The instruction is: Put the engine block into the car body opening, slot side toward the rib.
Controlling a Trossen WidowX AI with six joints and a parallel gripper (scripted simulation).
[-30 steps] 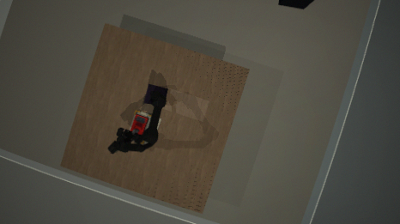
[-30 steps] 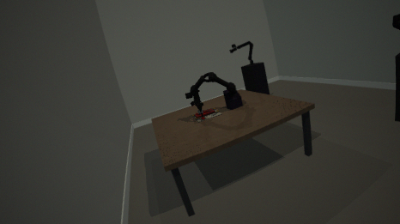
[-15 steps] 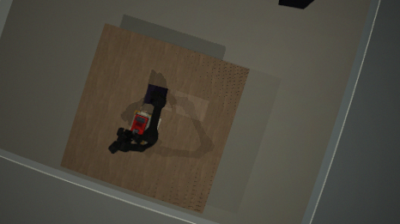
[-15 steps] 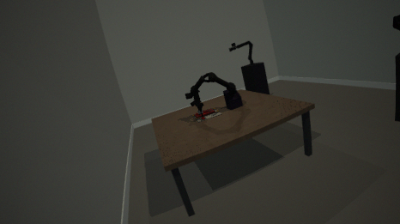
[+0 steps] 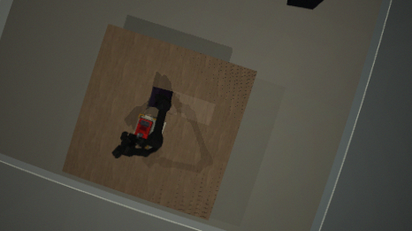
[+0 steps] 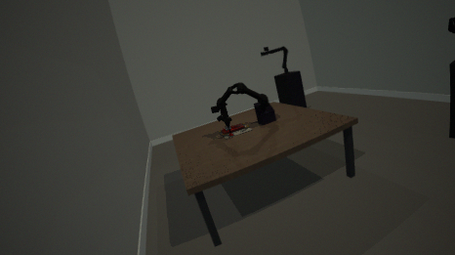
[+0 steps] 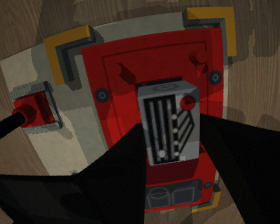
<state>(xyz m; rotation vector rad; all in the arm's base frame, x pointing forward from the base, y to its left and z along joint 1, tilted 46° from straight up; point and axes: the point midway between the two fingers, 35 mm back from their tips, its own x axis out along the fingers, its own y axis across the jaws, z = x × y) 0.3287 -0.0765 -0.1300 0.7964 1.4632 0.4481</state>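
The grey bracket lies 40 mm ahead of my gripper tip, 120 mm to the left of it and 10 mm below it. The rest, counted from my gripper tip: engine block 10 mm below.
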